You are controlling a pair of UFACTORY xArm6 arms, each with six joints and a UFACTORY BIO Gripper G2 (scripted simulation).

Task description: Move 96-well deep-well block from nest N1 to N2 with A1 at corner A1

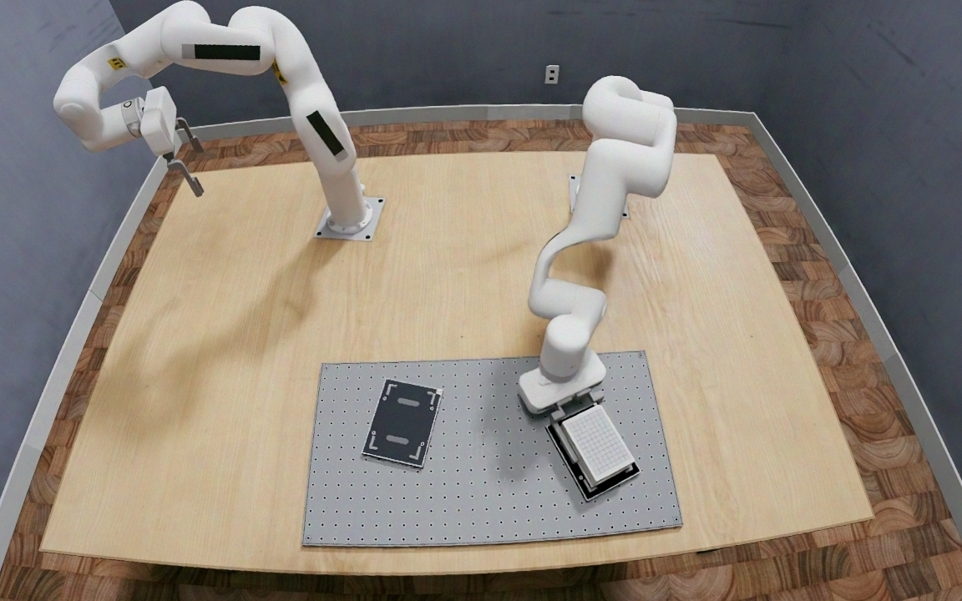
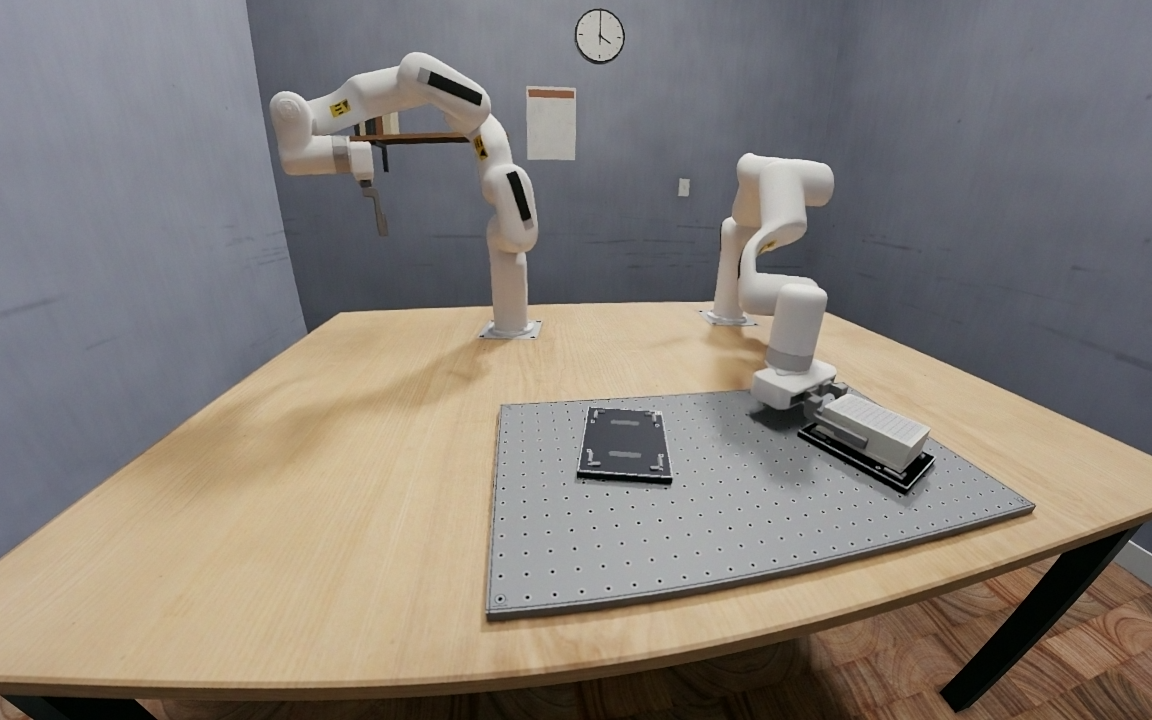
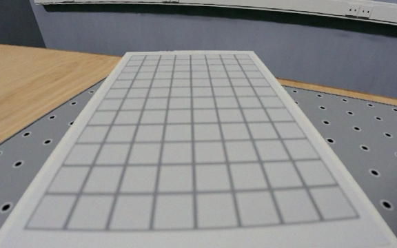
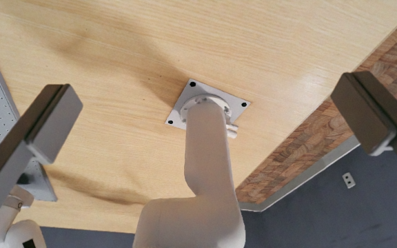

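Right now my left hand is 30 mm above the black nest N2 and 10 mm short of it. From my left hand the other things lie so: A1 label (80 mm behind, 30 mm to the left, 20 mm below); then white deep-well block (10 mm ahead); then nest N1 (350 mm to the right, 90 mm behind, 30 mm below).
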